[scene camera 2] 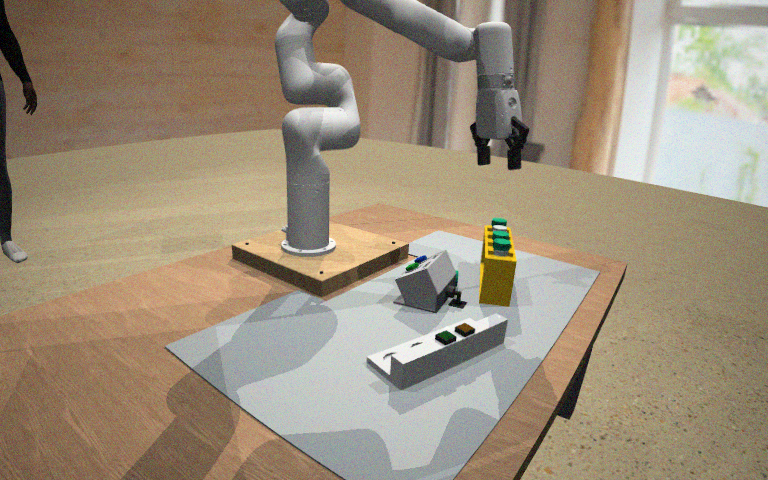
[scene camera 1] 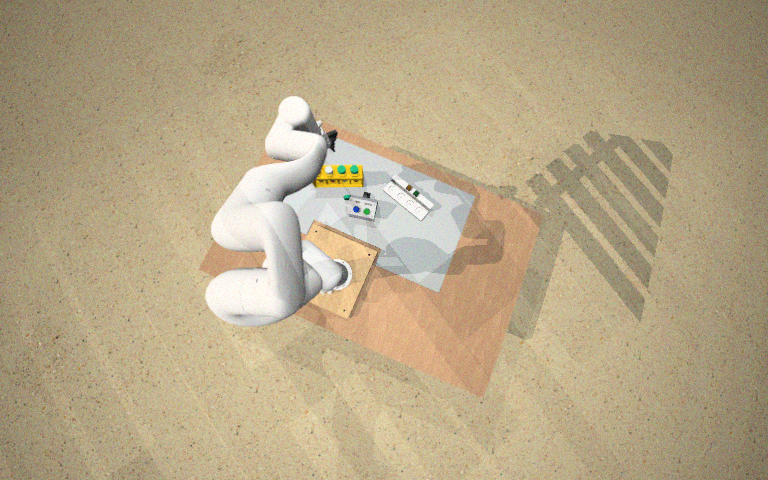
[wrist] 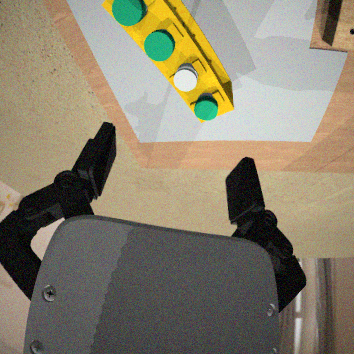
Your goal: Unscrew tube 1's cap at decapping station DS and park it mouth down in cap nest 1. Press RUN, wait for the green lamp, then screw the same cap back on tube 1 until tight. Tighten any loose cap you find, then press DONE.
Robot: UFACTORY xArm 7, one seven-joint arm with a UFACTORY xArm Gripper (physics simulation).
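Frame: origin at the arm's base, x ahead, y left, z up, level; millimetres.
Seen in the pictures: gripper, fingertip midpoint: (scene camera 2: 498, 167) (wrist: 177, 152); arm's base, link origin: (scene camera 2: 308, 246).
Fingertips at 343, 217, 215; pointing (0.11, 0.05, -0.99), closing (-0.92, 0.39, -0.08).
Offsets run from my fingertips to a thing's middle, as dx, dy, dz. "pt": to the spot under its first point. Level surfaces: height alone.
A yellow rack @(+28, -15, -196) (scene camera 1: 339, 182) (scene camera 2: 497, 283) (wrist: 225, 106) holds upright tubes. Three green caps show; the wrist view has two of them, one green cap @(+40, -38, -134) (wrist: 159, 45) and an end green cap @(-9, +53, -134) (wrist: 206, 108), on either side of a white top @(dz -129) (scene camera 1: 329, 169) (wrist: 185, 79). My gripper (scene camera 1: 333, 141) (scene camera 2: 498, 164) (wrist: 177, 152) is open and empty, high above and off the rack's end. A grey console @(-41, -176, -206) (scene camera 2: 428, 283) bears a blue button @(-68, -161, -184) (scene camera 1: 356, 209) (scene camera 2: 420, 259) and a green button @(-56, -204, -184) (scene camera 1: 367, 211) (scene camera 2: 411, 266). A white block @(+96, -328, -221) (scene camera 2: 453, 355) has round nest marks, a dark green lamp @(+119, -353, -195) (scene camera 1: 416, 193) (scene camera 2: 445, 337) and a brown lamp @(+128, -314, -195) (scene camera 1: 409, 187) (scene camera 2: 464, 328). Labels are unreadable.
A small green part @(-28, -92, -231) (scene camera 1: 347, 197) and a black bracket @(pt +31, -159, -247) (scene camera 1: 367, 194) (scene camera 2: 457, 300) are at the console's rear. These stand on a grey mat @(dz -248) (scene camera 1: 447, 249) (scene camera 2: 271, 390). The arm's wooden base plate (scene camera 1: 356, 254) (scene camera 2: 362, 257) is beside the mat. The arm hides part of the mat in scene camera 1.
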